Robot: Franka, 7 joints.
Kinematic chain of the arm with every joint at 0, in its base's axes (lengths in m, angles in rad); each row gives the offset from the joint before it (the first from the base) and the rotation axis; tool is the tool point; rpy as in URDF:
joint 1: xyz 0 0 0.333 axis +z
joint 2: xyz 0 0 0 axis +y
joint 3: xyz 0 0 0.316 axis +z
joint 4: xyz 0.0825 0 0 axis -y
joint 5: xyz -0.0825 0 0.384 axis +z
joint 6: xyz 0 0 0 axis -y
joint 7: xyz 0.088 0 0 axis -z
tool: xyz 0 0 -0.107 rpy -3.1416 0 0
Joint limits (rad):
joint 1: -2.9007..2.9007
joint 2: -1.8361..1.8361
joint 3: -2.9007..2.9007
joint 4: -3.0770..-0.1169
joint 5: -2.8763..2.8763
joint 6: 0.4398..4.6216
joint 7: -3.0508..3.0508
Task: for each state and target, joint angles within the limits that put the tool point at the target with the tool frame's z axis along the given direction. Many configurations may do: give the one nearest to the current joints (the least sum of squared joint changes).
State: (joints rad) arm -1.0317 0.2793 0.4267 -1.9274 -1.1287 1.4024 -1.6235
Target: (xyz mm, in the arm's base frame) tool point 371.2 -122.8 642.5 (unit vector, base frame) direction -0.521 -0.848 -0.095
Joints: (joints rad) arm -0.7440 -0.4800 0.5802 -2.1321 -1.1702 1.2946 -1.6235
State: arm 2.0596 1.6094 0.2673 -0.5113 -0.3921 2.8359 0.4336
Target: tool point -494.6 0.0 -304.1 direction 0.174 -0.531 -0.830
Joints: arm 2.7946 1.8361 0.3386 -1.1668 0.2371 2.6097 0.4336
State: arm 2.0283 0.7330 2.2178 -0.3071 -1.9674 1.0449 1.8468
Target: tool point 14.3 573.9 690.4 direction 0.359 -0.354 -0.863
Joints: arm 1.5530 0.8693 1.8072 -0.1728 -2.3120 0.4752 1.8468
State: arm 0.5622 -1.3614 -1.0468 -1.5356 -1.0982 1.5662 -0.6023
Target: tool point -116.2 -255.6 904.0 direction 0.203 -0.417 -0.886
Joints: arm 0.0743 -0.9471 -0.3267 -1.2273 -0.9144 0.8725 -0.6023
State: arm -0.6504 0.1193 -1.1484 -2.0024 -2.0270 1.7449 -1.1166
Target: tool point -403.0 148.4 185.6 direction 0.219 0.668 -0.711
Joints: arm -1.4322 -0.4882 -1.9875 -2.4794 -1.4203 1.8856 -1.1166
